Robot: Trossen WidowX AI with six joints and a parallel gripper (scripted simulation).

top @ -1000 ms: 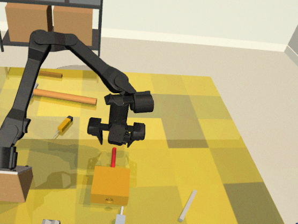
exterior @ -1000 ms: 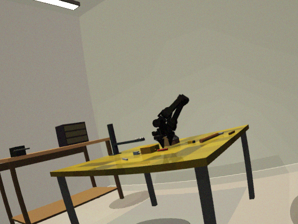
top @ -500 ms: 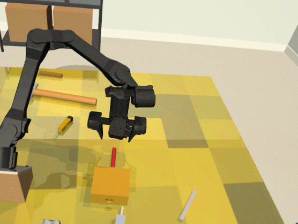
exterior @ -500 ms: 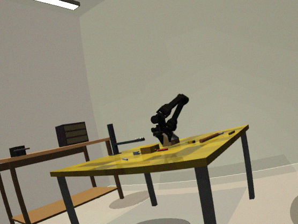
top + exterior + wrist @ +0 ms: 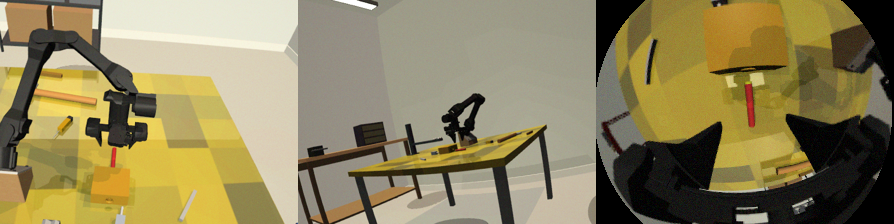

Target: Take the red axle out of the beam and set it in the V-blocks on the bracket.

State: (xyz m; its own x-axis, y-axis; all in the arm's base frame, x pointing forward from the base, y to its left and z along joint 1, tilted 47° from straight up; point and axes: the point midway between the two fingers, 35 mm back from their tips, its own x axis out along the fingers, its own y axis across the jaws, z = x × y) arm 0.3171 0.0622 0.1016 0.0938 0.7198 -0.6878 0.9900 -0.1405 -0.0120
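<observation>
Right now my gripper tip is 1 cm past the orange beam, 12 cm to the left of it and 4 cm above it. Also, from my gripper tip: brown stick: 27 cm behind, 48 cm to the left, 6 cm below; then yellow screwdriver: 18 cm behind, 15 cm to the left, 6 cm below.
</observation>
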